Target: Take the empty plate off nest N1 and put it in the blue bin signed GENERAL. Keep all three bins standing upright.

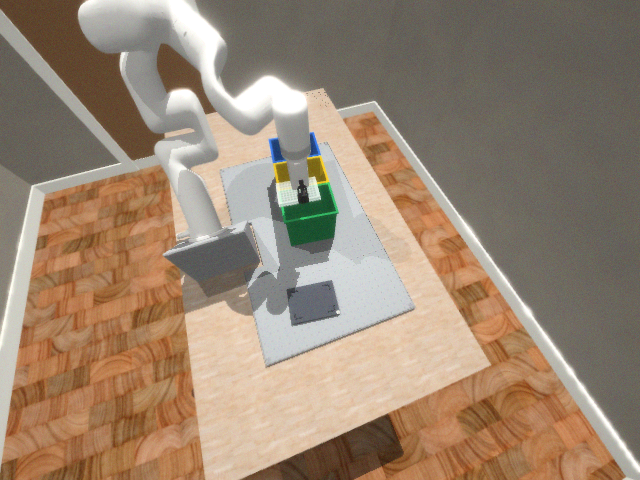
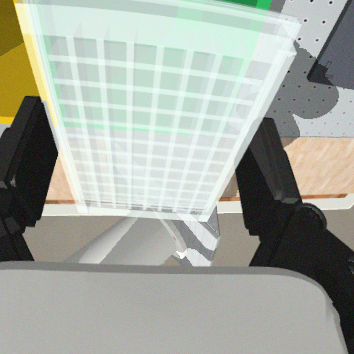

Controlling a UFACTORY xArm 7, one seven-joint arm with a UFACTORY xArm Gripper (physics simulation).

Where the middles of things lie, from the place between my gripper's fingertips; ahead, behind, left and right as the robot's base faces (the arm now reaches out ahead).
Labels:
I see my gripper 1 cm past the gridded plate (image 2: 150,114). Also, from my hand: green bin (image 1: 313,221) 2 cm ahead, 16 cm below.

